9 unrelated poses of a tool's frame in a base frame.
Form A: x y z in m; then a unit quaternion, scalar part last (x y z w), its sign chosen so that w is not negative.
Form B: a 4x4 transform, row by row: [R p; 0 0 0 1], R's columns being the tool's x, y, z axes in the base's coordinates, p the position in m. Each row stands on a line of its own. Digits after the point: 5 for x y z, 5 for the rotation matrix.
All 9 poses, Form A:
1: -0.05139, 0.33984, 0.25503, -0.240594, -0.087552, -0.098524, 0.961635
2: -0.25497, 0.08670, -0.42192, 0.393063, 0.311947, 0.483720, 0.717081
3: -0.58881, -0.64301, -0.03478, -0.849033, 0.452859, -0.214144, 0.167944
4: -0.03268, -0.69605, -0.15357, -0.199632, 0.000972, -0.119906, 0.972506
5: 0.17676, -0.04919, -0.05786, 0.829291, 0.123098, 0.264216, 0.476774
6: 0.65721, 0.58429, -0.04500, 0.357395, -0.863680, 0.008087, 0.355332
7: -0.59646, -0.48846, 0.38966, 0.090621, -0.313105, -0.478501, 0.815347
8: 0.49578, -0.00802, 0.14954, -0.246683, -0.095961, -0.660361, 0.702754
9: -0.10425, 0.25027, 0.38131, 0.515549, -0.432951, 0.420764, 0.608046
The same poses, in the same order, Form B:
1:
0.96526, 0.23162, -0.12098, -0.05139
-0.14736, 0.86482, 0.47998, 0.33984
0.21579, -0.44548, 0.86890, 0.25503
0, 0, 0, 1

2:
0.33741, -0.44850, 0.82765, -0.25497
0.93896, 0.22303, -0.26193, 0.08670
-0.06712, 0.86551, 0.49638, -0.42192
0, 0, 0, 1

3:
0.49812, -0.69706, 0.51574, -0.58881
-0.84091, -0.53343, 0.09123, -0.64301
0.21152, -0.47913, -0.85187, -0.03478
0, 0, 0, 1

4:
0.97124, 0.23283, 0.04976, -0.03268
-0.23361, 0.89154, 0.38805, -0.69605
0.04598, -0.38852, 0.92029, -0.15357
0, 0, 0, 1

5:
0.83007, -0.04777, 0.55560, 0.17676
0.45611, -0.51507, -0.72572, -0.04919
0.32084, 0.85582, -0.40575, -0.05786
0, 0, 0, 1

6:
-0.49202, -0.62310, -0.60801, 0.65721
-0.61160, 0.74441, -0.26796, 0.58429
0.61957, 0.24002, -0.74735, -0.04500
0, 0, 0, 1

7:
0.34600, 0.72354, -0.59730, -0.59646
-0.83704, 0.52565, 0.15187, -0.48846
0.42385, 0.44742, 0.78751, 0.38966
0, 0, 0, 1

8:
0.10943, 0.97549, 0.19093, 0.49578
-0.88080, 0.00614, 0.47345, -0.00802
0.46067, -0.21998, 0.85988, 0.14954
0, 0, 0, 1

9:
0.27102, -0.95810, -0.09266, -0.10425
0.06527, 0.11433, -0.99130, 0.25027
0.96036, 0.26261, 0.09352, 0.38131
0, 0, 0, 1

